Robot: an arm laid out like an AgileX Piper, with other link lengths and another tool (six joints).
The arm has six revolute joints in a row. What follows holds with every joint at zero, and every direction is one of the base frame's.
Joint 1 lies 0.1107 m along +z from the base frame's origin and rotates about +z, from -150 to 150 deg.
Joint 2 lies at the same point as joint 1 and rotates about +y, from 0 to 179.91 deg.
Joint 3 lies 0.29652 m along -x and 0.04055 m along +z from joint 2 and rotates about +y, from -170 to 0 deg.
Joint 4 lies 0.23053 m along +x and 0.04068 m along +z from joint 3 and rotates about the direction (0.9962, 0, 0.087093), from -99.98 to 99.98 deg.
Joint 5 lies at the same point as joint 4 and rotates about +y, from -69.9 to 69.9 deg.
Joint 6 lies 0.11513 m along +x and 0.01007 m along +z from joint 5 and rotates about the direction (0.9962, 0, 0.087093), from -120 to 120 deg.
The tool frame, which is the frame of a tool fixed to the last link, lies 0.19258 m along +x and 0.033 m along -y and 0.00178 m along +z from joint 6; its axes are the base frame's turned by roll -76.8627, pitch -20.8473 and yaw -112.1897 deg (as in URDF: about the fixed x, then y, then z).
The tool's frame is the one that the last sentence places.
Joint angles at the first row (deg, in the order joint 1, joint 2, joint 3, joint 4, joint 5, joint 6):
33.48, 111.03, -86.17, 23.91, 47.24, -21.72
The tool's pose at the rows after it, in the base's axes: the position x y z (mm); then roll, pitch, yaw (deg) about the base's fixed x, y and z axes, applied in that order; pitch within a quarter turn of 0, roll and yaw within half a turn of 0:
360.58 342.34 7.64 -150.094 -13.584 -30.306
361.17 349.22 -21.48 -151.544 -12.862 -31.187
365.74 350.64 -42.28 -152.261 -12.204 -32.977
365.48 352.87 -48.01 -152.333 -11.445 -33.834
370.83 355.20 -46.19 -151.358 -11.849 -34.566
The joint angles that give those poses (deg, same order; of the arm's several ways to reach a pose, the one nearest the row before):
36.86, 114.43, -86.16, 24.29, 45.37, -21.28
37.85, 118.31, -86.17, 24.52, 42.48, -20.12
37.85, 121.13, -86.17, 25.13, 40.08, -19.25
37.85, 121.96, -86.17, 26.00, 39.44, -19.03
37.85, 121.96, -86.17, 26.20, 38.29, -19.04

